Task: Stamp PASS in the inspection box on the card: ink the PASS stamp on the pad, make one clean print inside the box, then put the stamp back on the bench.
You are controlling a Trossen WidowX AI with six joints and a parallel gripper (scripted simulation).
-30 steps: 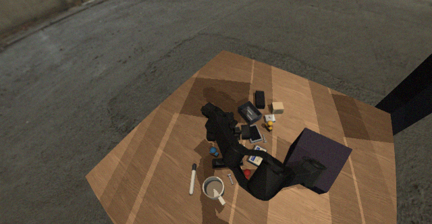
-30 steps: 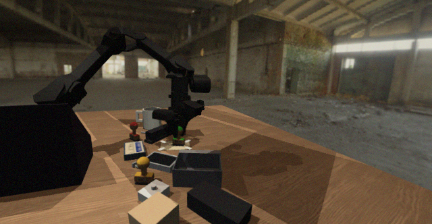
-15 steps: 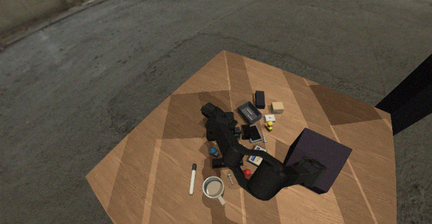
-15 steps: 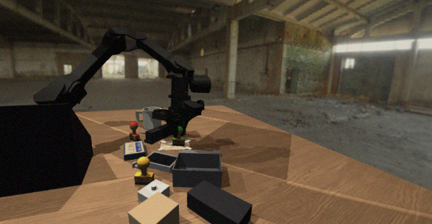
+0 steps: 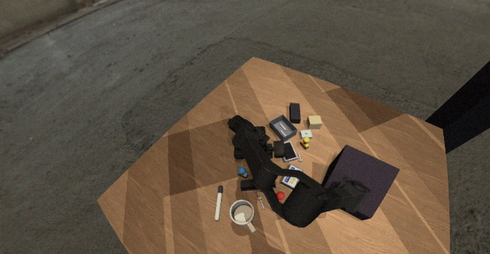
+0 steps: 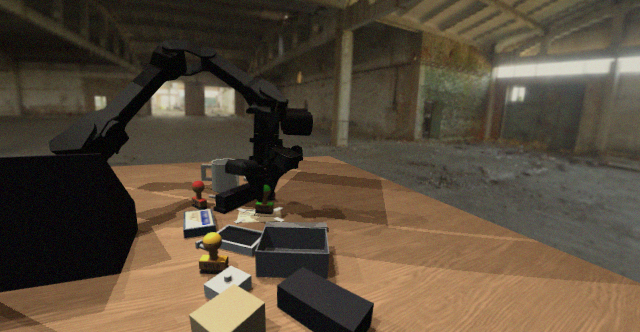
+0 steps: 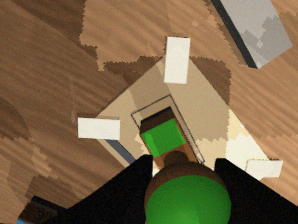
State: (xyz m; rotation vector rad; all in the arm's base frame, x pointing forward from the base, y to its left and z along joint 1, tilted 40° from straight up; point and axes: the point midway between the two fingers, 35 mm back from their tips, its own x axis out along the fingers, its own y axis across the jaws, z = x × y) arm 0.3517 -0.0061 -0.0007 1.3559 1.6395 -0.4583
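My gripper tip is now 40 mm above the cream card and 10 mm past it. The rest, counted from my gripper tip: flat grey bar 100 mm to the right, 30 mm below, 30 mm ahead; then green-knobbed stamp 10 mm below; then blue stamp 90 mm to the left, 40 mm ahead, 20 mm below.
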